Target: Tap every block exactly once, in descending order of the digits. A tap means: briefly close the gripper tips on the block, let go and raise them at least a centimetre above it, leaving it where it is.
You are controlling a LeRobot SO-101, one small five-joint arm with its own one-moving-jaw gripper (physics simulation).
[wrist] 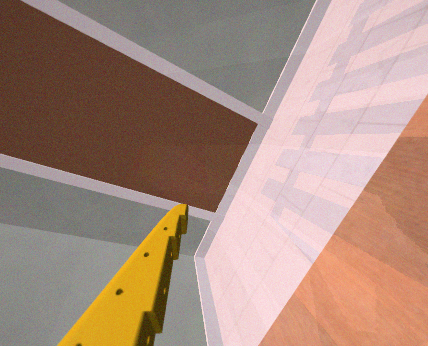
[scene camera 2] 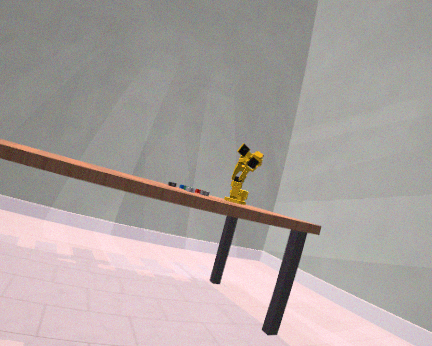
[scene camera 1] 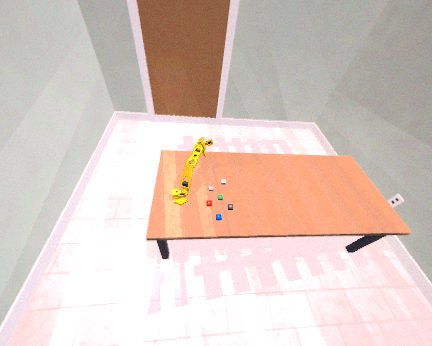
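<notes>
Small blocks lie apart on the table (scene camera 1: pixel 300 195) (scene camera 2: pixel 125 182): a white block (scene camera 1: pixel 223 182) at the back, a light grey block (scene camera 1: pixel 211 188), a green block (scene camera 1: pixel 220 197), a red block (scene camera 1: pixel 209 203) (scene camera 2: pixel 198 191), a dark block (scene camera 1: pixel 230 207) (scene camera 2: pixel 172 184) and a blue block (scene camera 1: pixel 218 217) (scene camera 2: pixel 182 187) nearest the front. Their digits are too small to read. No block shows in the wrist view. My gripper (scene camera 1: pixel 205 142) (scene camera 2: pixel 250 156) is raised high, away from the blocks, beyond the back edge in scene camera 1. One notched jaw shows in the wrist view; it is fully open and empty.
The yellow arm's base (scene camera 1: pixel 180 196) (scene camera 2: pixel 235 199) stands near the left end of the table in scene camera 1, left of the blocks. A brown door (scene camera 1: pixel 182 60) (wrist: pixel 125 110) is in the wall behind. A socket (scene camera 1: pixel 395 201) is at the right.
</notes>
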